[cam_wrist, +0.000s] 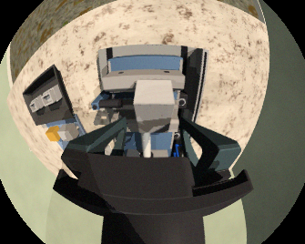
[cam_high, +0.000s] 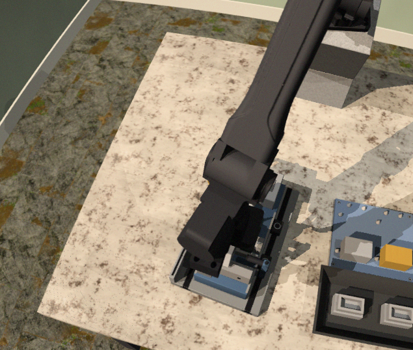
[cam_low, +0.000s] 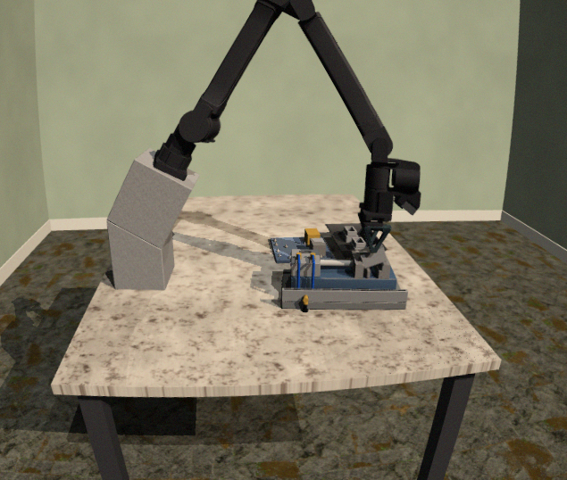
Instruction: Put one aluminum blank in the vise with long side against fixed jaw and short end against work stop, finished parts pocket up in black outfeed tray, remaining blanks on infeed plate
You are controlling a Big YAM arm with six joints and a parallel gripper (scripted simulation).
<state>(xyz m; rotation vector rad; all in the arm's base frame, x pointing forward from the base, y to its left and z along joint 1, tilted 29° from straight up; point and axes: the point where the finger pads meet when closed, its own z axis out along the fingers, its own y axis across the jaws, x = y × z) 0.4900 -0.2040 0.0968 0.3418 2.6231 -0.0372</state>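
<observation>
The fixed jaw is 60 mm below my hand and 40 mm ahead of it. From my hand the other things lie so: hosed end block (150 mm behind, 60 mm to the left, 60 mm below); then infeed plate (330 mm to the left, 130 mm below, 70 mm behind); then dark rail (100 mm below, 90 mm behind, 60 mm to the right).
</observation>
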